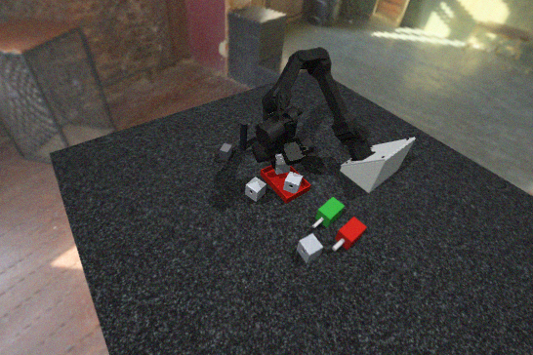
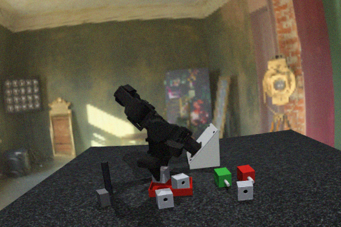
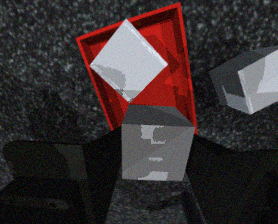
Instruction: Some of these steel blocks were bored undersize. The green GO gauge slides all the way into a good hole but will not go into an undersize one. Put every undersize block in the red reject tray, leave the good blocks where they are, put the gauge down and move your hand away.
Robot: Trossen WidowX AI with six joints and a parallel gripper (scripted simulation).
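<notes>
My gripper tip is 30 mm to the right of the red reject tray and 40 mm above it. Round my gripper tip: green gauge 10 mm behind, 210 mm to the left, 20 mm below; then red gauge 20 mm behind, 290 mm to the left, 20 mm below.
</notes>
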